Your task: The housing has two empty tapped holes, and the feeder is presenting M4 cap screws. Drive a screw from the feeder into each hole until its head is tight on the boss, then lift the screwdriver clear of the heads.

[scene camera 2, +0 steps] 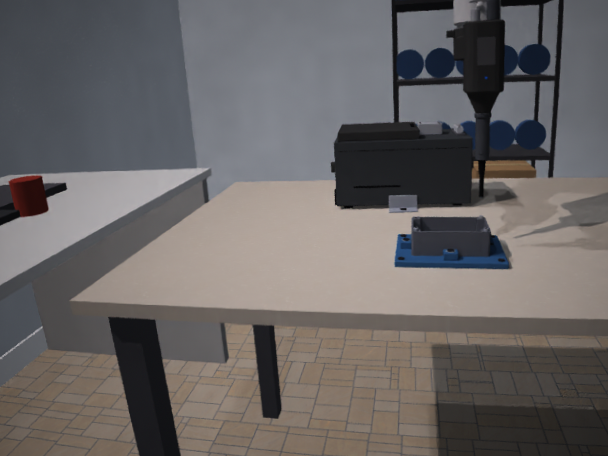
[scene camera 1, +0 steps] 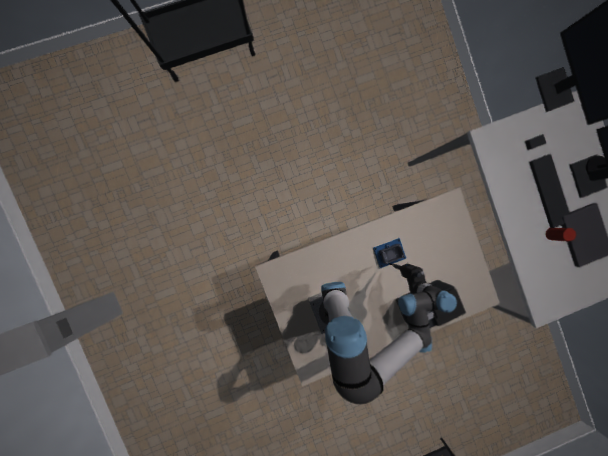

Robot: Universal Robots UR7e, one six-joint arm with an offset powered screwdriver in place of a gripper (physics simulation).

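Note:
The grey open-topped housing sits upright on a blue fixture plate on the table. Its corner bosses show small in scene camera 2; whether their holes hold screws cannot be made out. The black feeder box stands behind the housing in scene camera 2 and partly under the arm in scene camera 1. My screwdriver points down, its thin dark tip above and behind the housing's right rear corner in scene camera 2, apart from it. Whether the tip carries a screw is too small to tell.
A small pale bracket stands before the feeder. The beige table carries the arm's base. A white desk with a red cup stands beside it. A rack with blue rolls stands behind.

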